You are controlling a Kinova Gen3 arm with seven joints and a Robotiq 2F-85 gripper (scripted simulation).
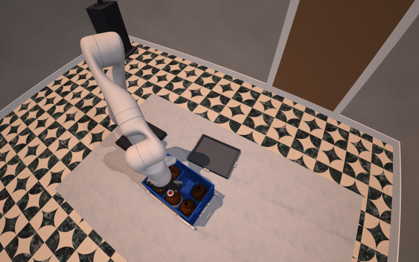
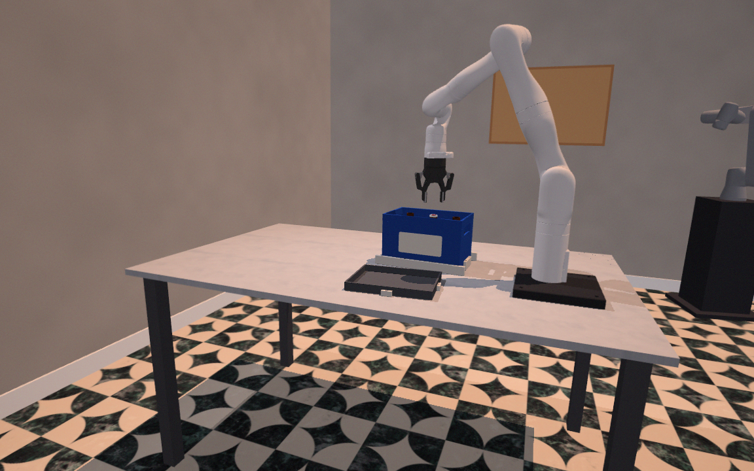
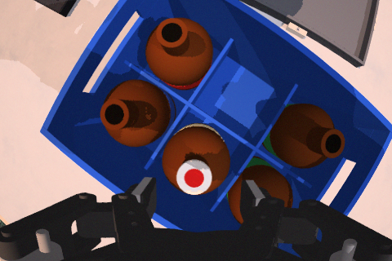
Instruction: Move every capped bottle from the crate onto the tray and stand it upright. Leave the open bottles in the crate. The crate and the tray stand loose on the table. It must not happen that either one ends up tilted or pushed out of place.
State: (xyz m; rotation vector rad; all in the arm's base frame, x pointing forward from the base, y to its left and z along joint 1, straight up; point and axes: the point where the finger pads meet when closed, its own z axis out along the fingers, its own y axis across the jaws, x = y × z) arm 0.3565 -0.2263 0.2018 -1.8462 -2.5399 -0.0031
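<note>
The brown capped bottle is 14 cm below my hand. Round my hand: dark tray (31 cm to the left, 21 cm below, 9 cm ahead); blue crate (14 cm below, 4 cm to the left, 1 cm ahead).
</note>
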